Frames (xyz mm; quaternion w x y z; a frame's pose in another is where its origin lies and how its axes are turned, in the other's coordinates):
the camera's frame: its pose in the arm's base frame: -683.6 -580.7 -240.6 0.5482 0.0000 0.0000 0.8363
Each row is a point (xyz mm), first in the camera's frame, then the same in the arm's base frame.
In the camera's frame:
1: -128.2 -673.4 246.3
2: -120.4 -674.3 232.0
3: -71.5 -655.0 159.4
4: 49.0 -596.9 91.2
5: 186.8 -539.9 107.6
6: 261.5 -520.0 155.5
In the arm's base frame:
1: -15.0 -429.6 5.7
2: -17.2 -422.1 -8.6
3: -54.4 -385.0 -81.2
4: -155.8 -297.7 -149.4
5: -263.0 -194.0 -133.0
6: -311.1 -133.5 -85.1

